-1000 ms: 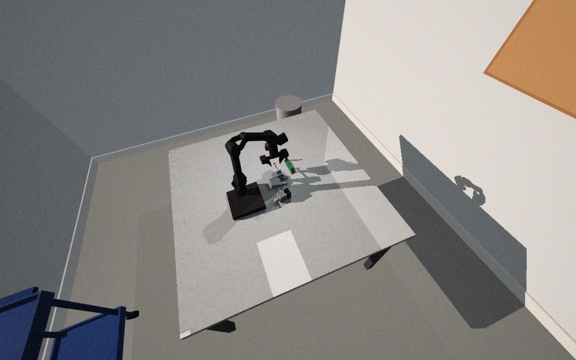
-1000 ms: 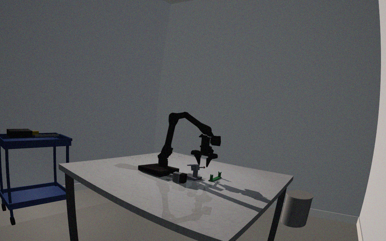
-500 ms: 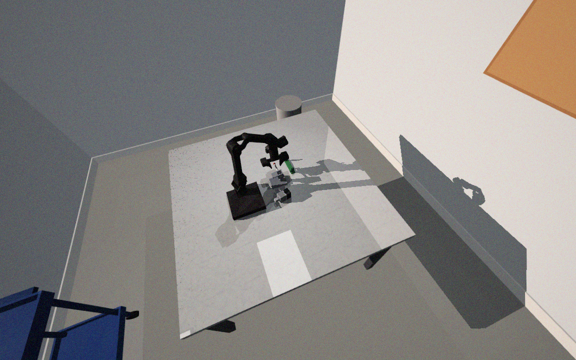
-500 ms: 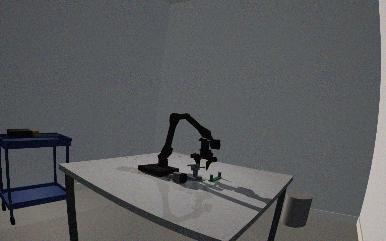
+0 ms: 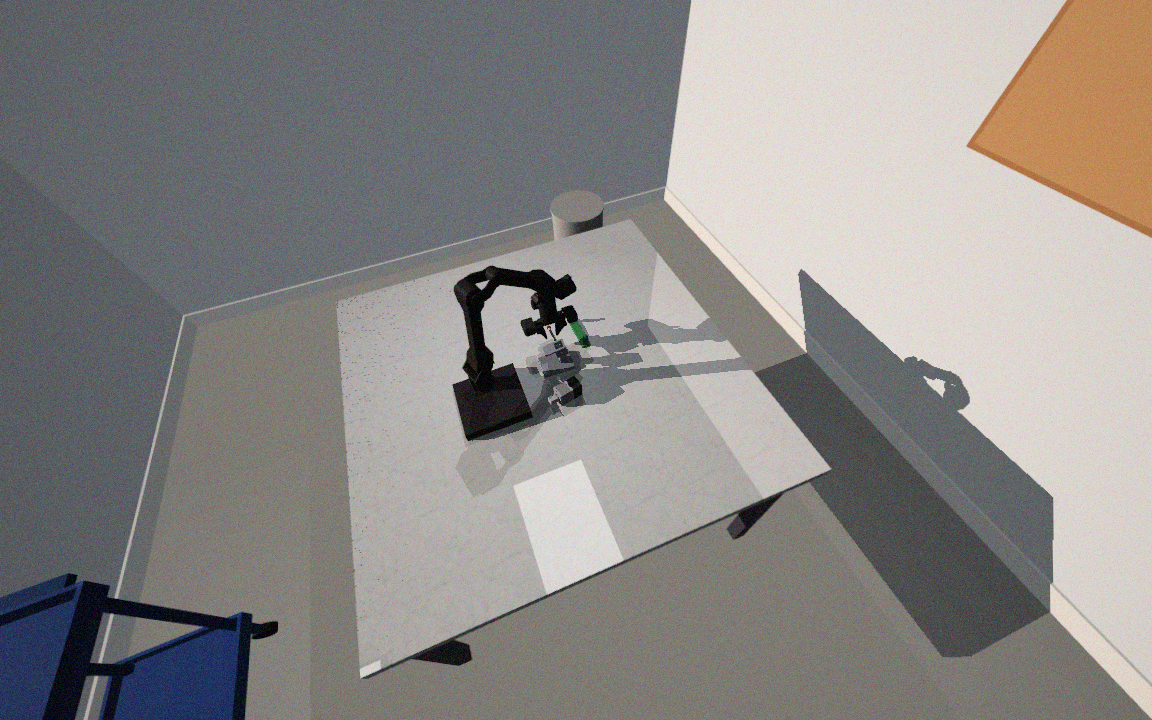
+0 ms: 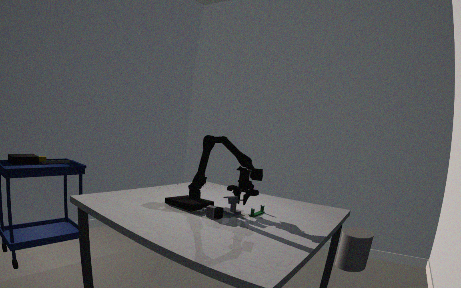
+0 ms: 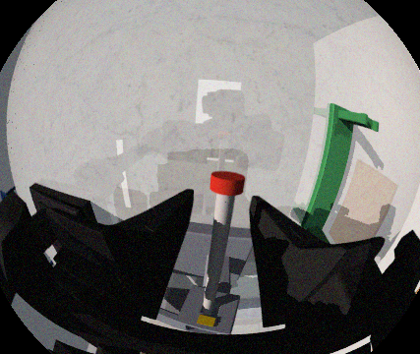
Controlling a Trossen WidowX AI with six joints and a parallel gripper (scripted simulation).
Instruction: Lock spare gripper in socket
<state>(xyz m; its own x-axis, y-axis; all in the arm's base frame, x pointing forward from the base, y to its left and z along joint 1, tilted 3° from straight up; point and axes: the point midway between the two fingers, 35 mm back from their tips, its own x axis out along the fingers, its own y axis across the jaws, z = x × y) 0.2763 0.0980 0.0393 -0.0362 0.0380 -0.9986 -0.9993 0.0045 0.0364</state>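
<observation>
The green rack is 11 cm ahead of my gripper tip, 2 cm below it and 1 cm to the left of it. From my gripper tip the other things lie so: mount (9 cm to the right, 1 cm behind, 1 cm above); spare gripper (23 cm to the right, 4 cm behind, 1 cm below).
</observation>
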